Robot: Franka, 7 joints.
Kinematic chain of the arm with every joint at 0, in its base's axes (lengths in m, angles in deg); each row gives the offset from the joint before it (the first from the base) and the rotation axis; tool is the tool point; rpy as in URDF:
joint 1: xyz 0 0 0.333 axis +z
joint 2: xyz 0 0 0 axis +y
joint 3: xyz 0 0 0.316 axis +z
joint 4: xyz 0.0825 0 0 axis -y
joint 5: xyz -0.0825 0 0.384 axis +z
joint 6: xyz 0 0 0 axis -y
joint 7: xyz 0.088 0 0 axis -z
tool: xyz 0 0 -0.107 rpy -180 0 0
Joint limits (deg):
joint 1: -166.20..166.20
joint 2: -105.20..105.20
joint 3: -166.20..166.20
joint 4: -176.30..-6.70
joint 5: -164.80..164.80
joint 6: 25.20..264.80
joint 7: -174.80..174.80
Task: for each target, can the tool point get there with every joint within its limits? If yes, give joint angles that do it. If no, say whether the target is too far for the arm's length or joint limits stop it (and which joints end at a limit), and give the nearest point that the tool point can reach.
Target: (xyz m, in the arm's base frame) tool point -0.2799 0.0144 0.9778
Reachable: yes | joints 54.87 -14.98 50.23 -32.89 -86.09 243.86 -83.20
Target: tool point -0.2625 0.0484 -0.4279
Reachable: no: joint limits stop it (at a limit: joint 1, joint 2) | nearest point -0.2640 0.0504 -0.3604 | short by 0.068 m
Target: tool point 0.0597 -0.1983 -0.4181
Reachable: no: joint limits stop it (at a limit: joint 2) | nearest point 0.0620 -0.2060 -0.3564 | short by 0.062 m
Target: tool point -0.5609 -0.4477 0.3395
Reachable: yes | joints -1.41 -45.21 -130.28 -87.50 13.60 129.26 -89.42
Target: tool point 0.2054 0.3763 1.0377
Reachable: yes | joints -62.78 -5.03 107.69 -53.98 -43.63 180.80 122.49
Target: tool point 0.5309 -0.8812 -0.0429
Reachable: no: too far | nearest point 0.4158 -0.6902 0.0386 | short by 0.237 m
